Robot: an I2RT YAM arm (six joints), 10 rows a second.
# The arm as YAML. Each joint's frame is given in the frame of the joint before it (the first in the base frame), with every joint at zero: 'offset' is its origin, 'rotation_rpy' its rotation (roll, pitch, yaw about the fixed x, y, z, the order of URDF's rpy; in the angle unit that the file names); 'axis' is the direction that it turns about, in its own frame. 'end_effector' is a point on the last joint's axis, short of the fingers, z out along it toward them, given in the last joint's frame.
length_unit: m
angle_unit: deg
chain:
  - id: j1
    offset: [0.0, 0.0, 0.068]
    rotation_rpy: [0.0, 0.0, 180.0]
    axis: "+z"
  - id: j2
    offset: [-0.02, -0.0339, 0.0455]
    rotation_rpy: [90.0, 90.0, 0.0]
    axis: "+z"
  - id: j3
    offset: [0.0, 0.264, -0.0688]
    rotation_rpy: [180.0, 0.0, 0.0]
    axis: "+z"
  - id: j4
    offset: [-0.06, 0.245, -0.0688]
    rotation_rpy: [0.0, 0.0, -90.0]
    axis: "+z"
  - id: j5
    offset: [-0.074, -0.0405, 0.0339]
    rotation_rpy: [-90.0, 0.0, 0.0]
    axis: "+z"
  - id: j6
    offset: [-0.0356, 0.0, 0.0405]
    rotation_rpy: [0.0, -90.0, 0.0]
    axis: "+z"
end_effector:
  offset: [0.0, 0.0, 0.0]
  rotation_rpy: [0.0, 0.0, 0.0]
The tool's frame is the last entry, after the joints.
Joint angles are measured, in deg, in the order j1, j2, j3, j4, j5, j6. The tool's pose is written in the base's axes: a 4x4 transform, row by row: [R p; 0 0 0 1], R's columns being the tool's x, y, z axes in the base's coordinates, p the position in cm. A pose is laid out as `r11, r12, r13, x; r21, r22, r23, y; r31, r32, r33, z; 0, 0, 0, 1`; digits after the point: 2 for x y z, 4 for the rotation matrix.
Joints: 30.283 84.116 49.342 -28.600 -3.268 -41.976
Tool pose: -0.2224, -0.9070, 0.3576, 23.86; -0.9031, 0.3299, 0.2749, 14.17; -0.3673, -0.2619, -0.8925, 18.77; 0, 0, 0, 1
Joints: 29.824 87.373 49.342 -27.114 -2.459 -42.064
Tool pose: -0.2410, -0.9079, 0.3430, 24.55; -0.9097, 0.3345, 0.2461, 14.25; -0.3381, -0.2527, -0.9065, 17.41; 0, 0, 0, 1
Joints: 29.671 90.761 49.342 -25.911 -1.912 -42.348
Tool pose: -0.2517, -0.9140, 0.3182, 25.07; -0.9183, 0.3294, 0.2197, 14.42; -0.3056, -0.2369, -0.9222, 15.93; 0, 0, 0, 1
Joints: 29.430 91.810 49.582 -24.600 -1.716 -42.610
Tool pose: -0.2498, -0.9111, 0.3278, 25.48; -0.9179, 0.3306, 0.2193, 14.50; -0.3082, -0.2461, -0.9189, 15.64; 0, 0, 0, 1
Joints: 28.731 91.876 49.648 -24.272 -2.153 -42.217
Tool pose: -0.2640, -0.9058, 0.3314, 25.72; -0.9104, 0.3474, 0.2245, 14.25; -0.3185, -0.2424, -0.9164, 15.66; 0, 0, 0, 1
